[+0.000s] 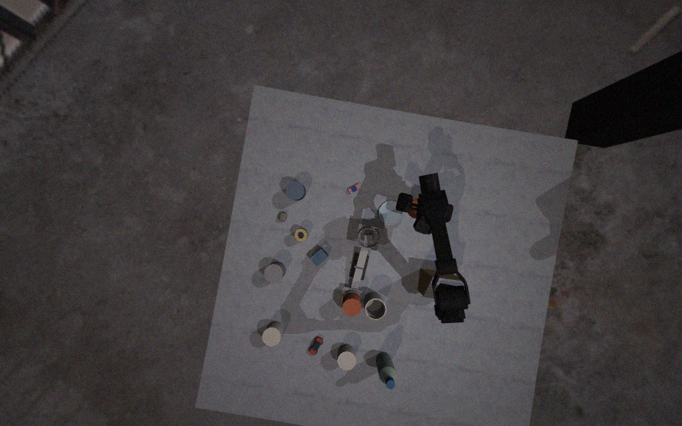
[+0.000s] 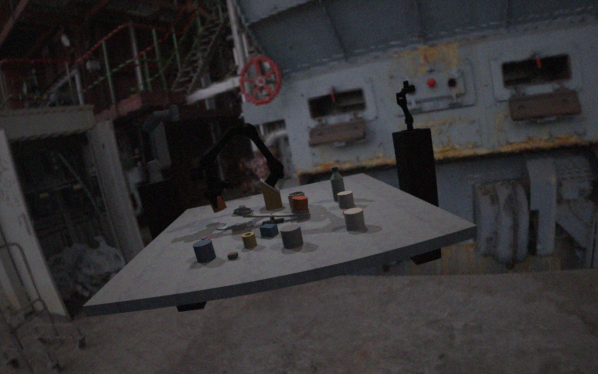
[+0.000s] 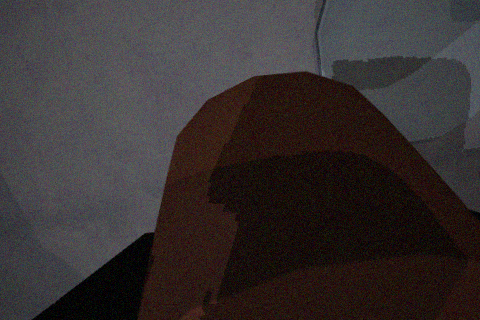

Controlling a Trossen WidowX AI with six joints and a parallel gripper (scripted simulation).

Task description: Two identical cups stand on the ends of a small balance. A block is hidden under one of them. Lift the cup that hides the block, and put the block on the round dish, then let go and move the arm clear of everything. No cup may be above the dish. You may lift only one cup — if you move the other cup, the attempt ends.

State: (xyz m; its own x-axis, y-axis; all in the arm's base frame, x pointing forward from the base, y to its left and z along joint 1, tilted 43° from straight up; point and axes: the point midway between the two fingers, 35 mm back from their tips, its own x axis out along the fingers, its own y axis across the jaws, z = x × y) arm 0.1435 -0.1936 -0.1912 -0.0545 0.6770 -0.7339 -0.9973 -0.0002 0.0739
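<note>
Right now my gripper tip is 160 mm short of the grey block and 150 mm to the right of it. The rest, counted from my gripper tip: beam (170 mm ahead, 270 mm to the left, 50 mm below); balance (170 mm ahead, 270 mm to the left, 70 mm below); dish (80 mm ahead, 40 mm to the left, 90 mm below).
</note>
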